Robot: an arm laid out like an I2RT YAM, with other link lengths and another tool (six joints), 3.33 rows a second.
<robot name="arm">
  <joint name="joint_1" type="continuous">
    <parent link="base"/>
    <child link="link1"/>
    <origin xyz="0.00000 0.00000 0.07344" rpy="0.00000 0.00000 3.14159"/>
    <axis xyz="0 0 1"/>
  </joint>
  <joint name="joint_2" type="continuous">
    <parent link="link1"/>
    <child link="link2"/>
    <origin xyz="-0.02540 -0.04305 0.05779" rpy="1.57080 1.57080 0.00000"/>
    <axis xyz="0 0 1"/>
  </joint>
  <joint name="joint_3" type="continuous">
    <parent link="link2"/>
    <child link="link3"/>
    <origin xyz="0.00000 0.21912 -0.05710" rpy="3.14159 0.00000 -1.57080"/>
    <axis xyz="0 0 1"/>
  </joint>
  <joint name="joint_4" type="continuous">
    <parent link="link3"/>
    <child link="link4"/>
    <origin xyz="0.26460 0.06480 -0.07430"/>
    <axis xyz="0 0 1"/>
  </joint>
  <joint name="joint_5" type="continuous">
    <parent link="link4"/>
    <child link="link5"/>
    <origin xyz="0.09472 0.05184 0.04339" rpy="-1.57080 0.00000 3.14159"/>
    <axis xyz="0 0 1"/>
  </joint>
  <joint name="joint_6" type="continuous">
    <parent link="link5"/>
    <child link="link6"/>
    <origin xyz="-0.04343 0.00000 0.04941" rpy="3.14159 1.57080 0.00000"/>
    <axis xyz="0 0 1"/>
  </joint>
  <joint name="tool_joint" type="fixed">
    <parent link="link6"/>
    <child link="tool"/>
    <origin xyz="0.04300 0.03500 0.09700" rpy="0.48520 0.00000 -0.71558"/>
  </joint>
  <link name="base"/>
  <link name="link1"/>
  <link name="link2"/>
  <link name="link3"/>
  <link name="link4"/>
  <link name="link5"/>
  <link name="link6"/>
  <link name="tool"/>
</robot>
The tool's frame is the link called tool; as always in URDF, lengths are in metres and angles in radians. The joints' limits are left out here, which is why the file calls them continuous.
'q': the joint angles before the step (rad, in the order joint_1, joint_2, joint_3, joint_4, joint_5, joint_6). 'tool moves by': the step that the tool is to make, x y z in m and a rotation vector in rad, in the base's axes. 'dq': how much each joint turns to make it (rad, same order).
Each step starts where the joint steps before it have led.
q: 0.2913 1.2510 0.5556 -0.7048 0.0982 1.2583
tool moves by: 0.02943 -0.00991 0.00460 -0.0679 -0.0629 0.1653
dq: -0.0385 0.0180 0.0000 0.0862 0.0394 -0.2178
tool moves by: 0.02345 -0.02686 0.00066 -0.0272 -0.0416 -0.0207
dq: -0.1107 0.0595 0.0271 0.0817 0.0102 -0.0969
